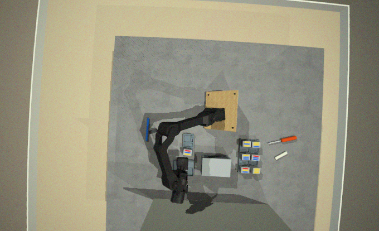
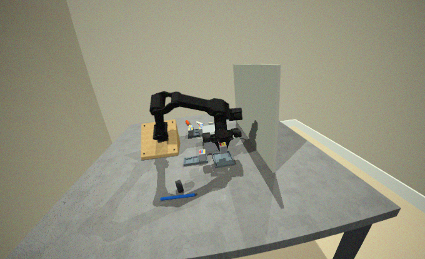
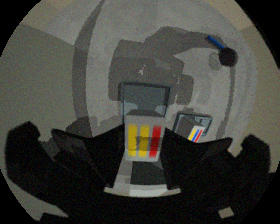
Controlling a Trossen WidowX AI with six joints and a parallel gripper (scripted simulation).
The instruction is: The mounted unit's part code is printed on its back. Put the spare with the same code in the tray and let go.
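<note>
The shallow grey tray is 5 cm below my gripper tip. From my gripper tip the other things lie so: rack (14 cm behind, 4 cm to the left, 5 cm below); then mounted unit (2 cm behind, 20 cm to the left); then black tape roll (23 cm behind, 16 cm to the right, 3 cm below).
</note>
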